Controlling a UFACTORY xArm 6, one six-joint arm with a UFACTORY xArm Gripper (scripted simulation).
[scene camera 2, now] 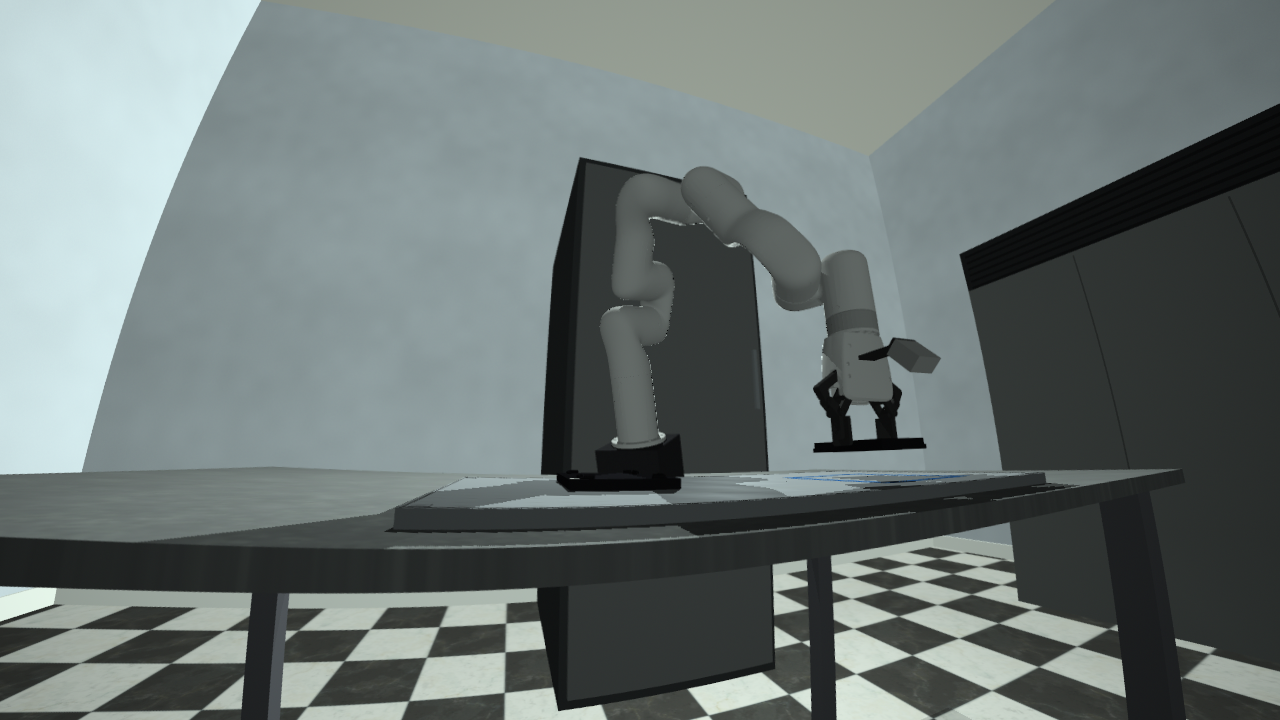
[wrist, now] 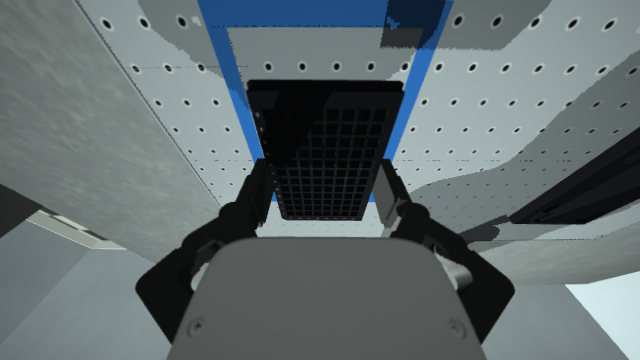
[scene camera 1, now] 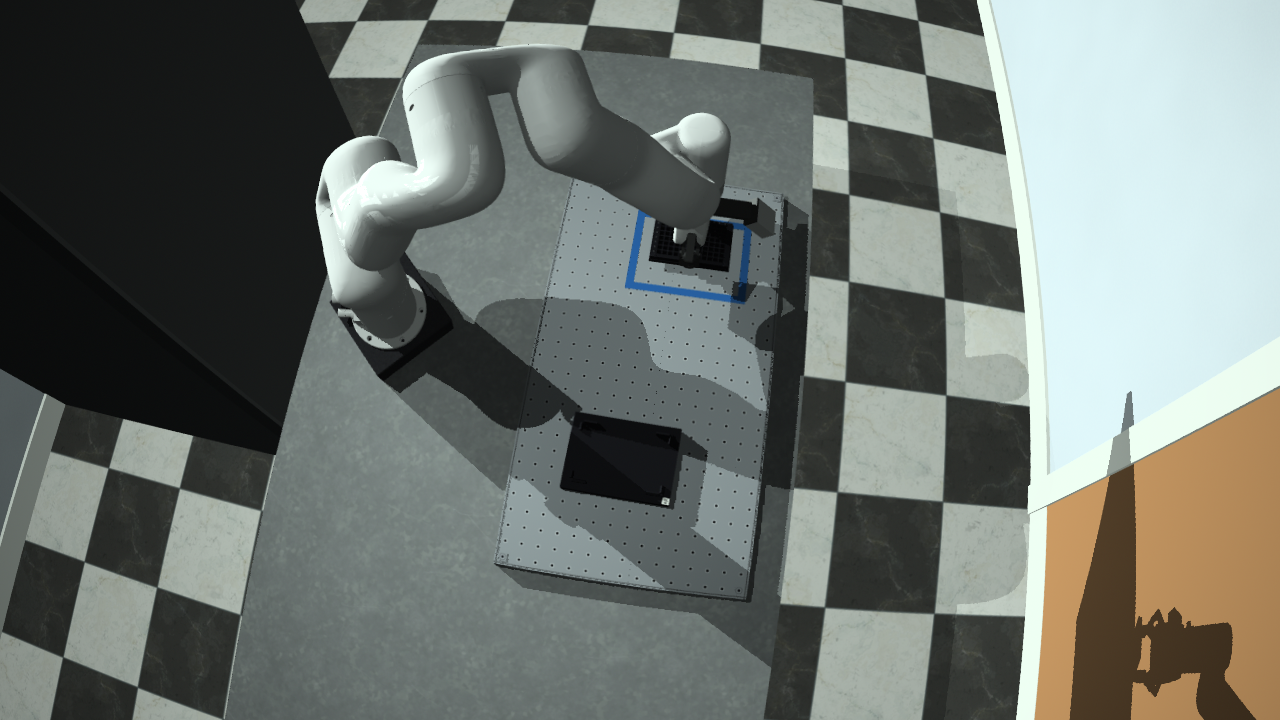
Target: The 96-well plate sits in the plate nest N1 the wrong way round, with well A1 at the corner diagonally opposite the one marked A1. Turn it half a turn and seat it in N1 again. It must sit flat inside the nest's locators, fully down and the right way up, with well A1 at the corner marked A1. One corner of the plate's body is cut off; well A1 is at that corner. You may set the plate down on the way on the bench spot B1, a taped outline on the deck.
Scene:
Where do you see a blue tape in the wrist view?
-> At 219,37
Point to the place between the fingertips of the gripper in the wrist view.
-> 323,172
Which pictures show the gripper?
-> Scene camera 2, the wrist view and scene camera 1: all of them.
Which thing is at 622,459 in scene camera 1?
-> A black plate nest N1.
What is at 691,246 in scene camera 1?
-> The gripper.

